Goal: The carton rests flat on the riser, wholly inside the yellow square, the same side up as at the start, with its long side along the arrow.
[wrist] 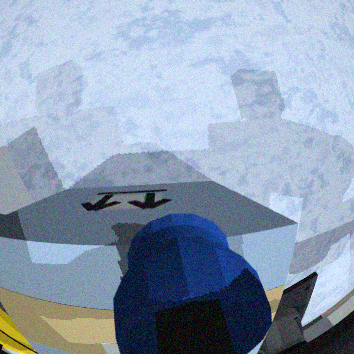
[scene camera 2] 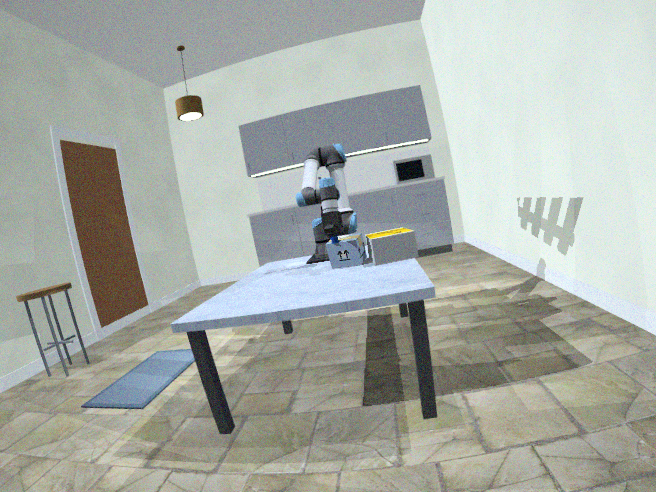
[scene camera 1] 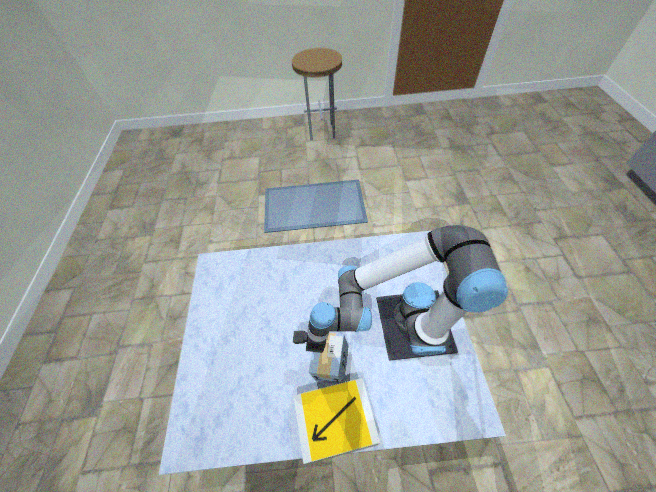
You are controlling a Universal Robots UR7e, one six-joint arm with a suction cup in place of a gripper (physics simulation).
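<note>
The blue-grey carton (scene camera 1: pixel 337 345) (scene camera 2: pixel 344 255) (wrist: pixel 265 250) has a tan tape strip and a label on top. Its two printed arrows point up in scene view 2. My blue suction cup (scene camera 2: pixel 334 240) (wrist: pixel 180 240) is on its top, close to the arrow-marked side, and holds it. The carton is beside the riser (scene camera 1: pixel 302 426) (scene camera 2: pixel 394 249), not over the yellow square (scene camera 1: pixel 320 410) (scene camera 2: pixel 389 233) (wrist: pixel 10 332). Its tape runs steeper than the black arrow (scene camera 1: pixel 334 418) in scene view 1. The gap under the carton and any slight tilt are hard to judge.
The riser stands near one edge of the pale blue table (scene camera 1: pixel 238 344) (scene camera 2: pixel 296 291). The arm's dark base plate (scene camera 1: pixel 394 344) is right of the carton in scene view 1. A stool (scene camera 1: pixel 316 61) (scene camera 2: pixel 45 292) and a blue floor mat (scene camera 1: pixel 315 205) (scene camera 2: pixel 140 378) are off the table.
</note>
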